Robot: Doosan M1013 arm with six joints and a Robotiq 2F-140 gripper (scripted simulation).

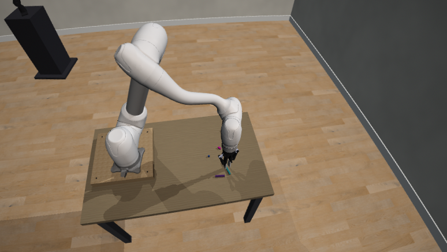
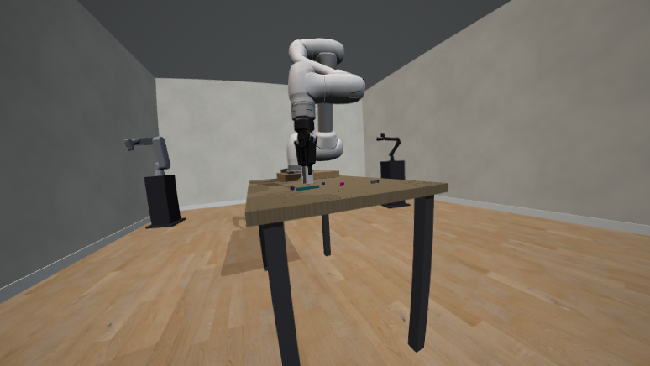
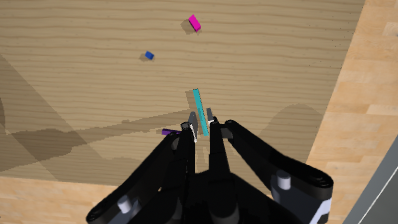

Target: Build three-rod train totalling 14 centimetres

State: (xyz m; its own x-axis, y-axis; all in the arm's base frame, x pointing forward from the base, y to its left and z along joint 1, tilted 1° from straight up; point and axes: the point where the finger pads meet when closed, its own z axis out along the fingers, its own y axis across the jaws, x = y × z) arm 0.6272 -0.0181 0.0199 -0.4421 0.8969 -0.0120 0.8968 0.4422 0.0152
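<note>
Right now the turquoise rod is 50 mm below my hand. Round my hand: purple rod: 40 mm behind, 60 mm to the right, 50 mm below; then grey rod: 20 mm behind, 290 mm to the left, 50 mm below; then magenta rod: 50 mm behind, 150 mm to the left, 50 mm below.
</note>
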